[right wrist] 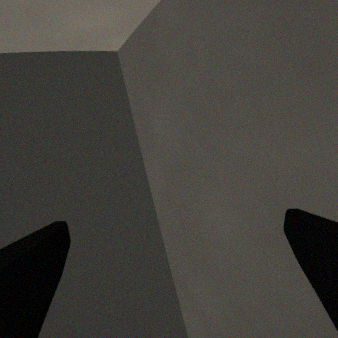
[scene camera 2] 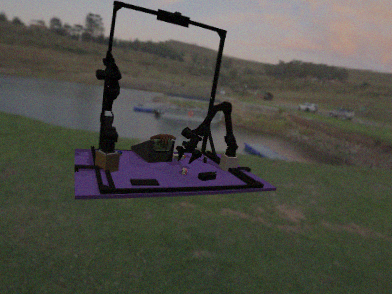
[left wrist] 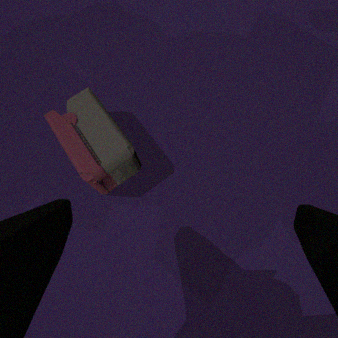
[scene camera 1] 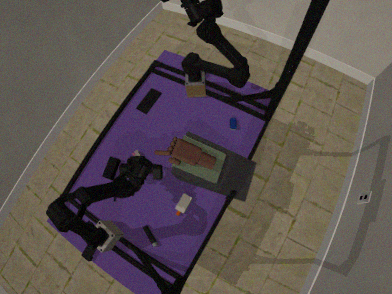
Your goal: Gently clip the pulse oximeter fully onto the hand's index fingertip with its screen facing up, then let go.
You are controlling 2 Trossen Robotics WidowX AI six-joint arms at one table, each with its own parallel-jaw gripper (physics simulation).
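Places are measured from the left arm's base along level axes (x ahead, y left, z up), in metres.
Pixels of known places: left gripper, fingertip midpoint: [scene camera 2: 183, 162] [left wrist: 185, 213]; right gripper, fingertip midpoint: [right wrist: 177, 226] [scene camera 2: 110, 54]; left arm's base at its link origin: [scene camera 2: 230, 155] [scene camera 1: 100, 236]; right arm's base at its link origin: [scene camera 2: 108, 151] [scene camera 1: 195, 76].
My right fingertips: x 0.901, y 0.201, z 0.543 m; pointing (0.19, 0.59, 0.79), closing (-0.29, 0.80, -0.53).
Ahead of a thing's pixels: the offset from my right fingertips to its top centre. "spot": to the spot under its first point. Level surfaces: height alone.
The pulse oximeter {0.522 m back, 0.061 m right, 0.616 m down} [scene camera 1: 136, 153] [scene camera 2: 184, 171] [left wrist: 102, 134], with a pale grey half and a red half, lies on its side on the purple mat {0.648 m down} [scene camera 1: 117, 135]. The brown hand [scene camera 1: 190, 151] [scene camera 2: 163, 137] rests palm-down on a raised support; its index finger [scene camera 1: 161, 152] points left in scene camera 1, bare. My left gripper [scene camera 2: 186, 156] [left wrist: 185, 213] is open and empty above the mat; in its wrist view the oximeter is ahead of the left-side fingertip, off centre. My right gripper [right wrist: 177, 226] is open and empty, raised far from the hand.
The dark wedge support {spot: 0.338 m back, 0.536 m right, 0.604 m down} [scene camera 1: 240, 181] carries the hand on a green pad. A white box with an orange end {0.573 m back, 0.388 m right, 0.620 m down} [scene camera 1: 184, 202], a black cylinder {0.774 m back, 0.355 m right, 0.621 m down} [scene camera 1: 150, 235], a blue object {0.110 m back, 0.349 m right, 0.616 m down} [scene camera 1: 233, 123], a flat black slab {0.245 m back, 0.111 m left, 0.640 m down} [scene camera 1: 149, 100] [scene camera 2: 144, 182] and a black box {0.652 m back, 0.010 m left, 0.613 m down} [scene camera 1: 110, 168] [scene camera 2: 207, 176] lie around.
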